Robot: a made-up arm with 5 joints.
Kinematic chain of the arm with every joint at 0, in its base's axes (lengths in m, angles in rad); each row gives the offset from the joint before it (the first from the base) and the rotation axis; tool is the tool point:
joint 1: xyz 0 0 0.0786 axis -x
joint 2: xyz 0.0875 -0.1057 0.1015 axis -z
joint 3: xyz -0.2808 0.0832 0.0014 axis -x
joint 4: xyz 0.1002 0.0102 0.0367 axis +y
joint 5: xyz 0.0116 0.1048 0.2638 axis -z
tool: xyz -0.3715 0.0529 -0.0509
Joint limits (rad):
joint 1: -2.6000..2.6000
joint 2: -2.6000..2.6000
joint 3: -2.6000..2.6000
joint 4: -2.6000..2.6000
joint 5: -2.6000..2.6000
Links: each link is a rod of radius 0.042 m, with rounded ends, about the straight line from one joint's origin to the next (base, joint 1, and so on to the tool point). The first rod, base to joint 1, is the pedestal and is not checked.
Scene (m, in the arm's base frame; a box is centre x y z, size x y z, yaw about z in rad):
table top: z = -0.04
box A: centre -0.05 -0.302 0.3 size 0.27 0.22 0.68 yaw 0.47
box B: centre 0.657 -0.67 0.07 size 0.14 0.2 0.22 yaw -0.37
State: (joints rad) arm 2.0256 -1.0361 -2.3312 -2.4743 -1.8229
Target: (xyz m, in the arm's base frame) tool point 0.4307 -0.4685 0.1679
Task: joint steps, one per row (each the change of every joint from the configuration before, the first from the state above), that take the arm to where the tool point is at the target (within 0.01 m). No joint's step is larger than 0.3 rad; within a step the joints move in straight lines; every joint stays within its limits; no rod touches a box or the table.
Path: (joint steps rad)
1: -0.1170 -0.2607 -0.0148 -0.0125 -0.0738
2: -0.1171 -0.2606 -0.0148 -0.0125 -0.0738
3: -0.1170 -0.2606 -0.0148 -0.0124 -0.0737
4: -0.1170 -0.2607 -0.0147 -0.0125 -0.0738
5: -0.1171 -0.2607 -0.0148 -0.0125 -0.0738
6: -0.1170 -0.2606 -0.0148 -0.0125 -0.0738
7: -0.2849 0.1188 0.0864 0.2010 -0.1114
8: -0.2849 0.1188 0.0865 0.2010 -0.1115
9: -0.2849 0.1188 0.0864 0.2010 -0.1115

